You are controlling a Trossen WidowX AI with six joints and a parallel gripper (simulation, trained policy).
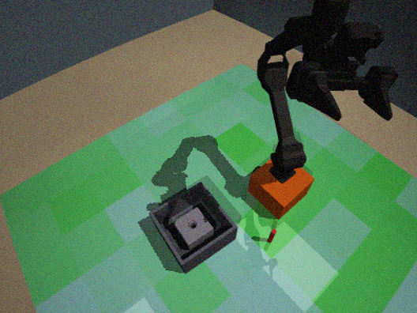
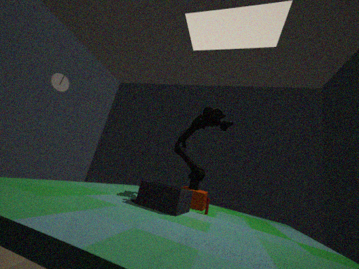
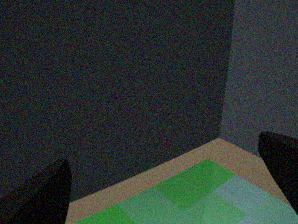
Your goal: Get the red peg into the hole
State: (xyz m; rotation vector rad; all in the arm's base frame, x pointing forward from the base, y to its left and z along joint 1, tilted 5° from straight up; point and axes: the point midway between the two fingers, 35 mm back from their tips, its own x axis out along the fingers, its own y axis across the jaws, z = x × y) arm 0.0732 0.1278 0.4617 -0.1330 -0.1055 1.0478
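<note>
The red peg lies 30 mm ahead of my gripper tip, 50 mm to the right of it and 510 mm below it. The rest, counted from my gripper tip: dark grey box (210 mm ahead, 210 mm to the right, 520 mm below); then grey plate (210 mm ahead, 210 mm to the right, 500 mm below).
</note>
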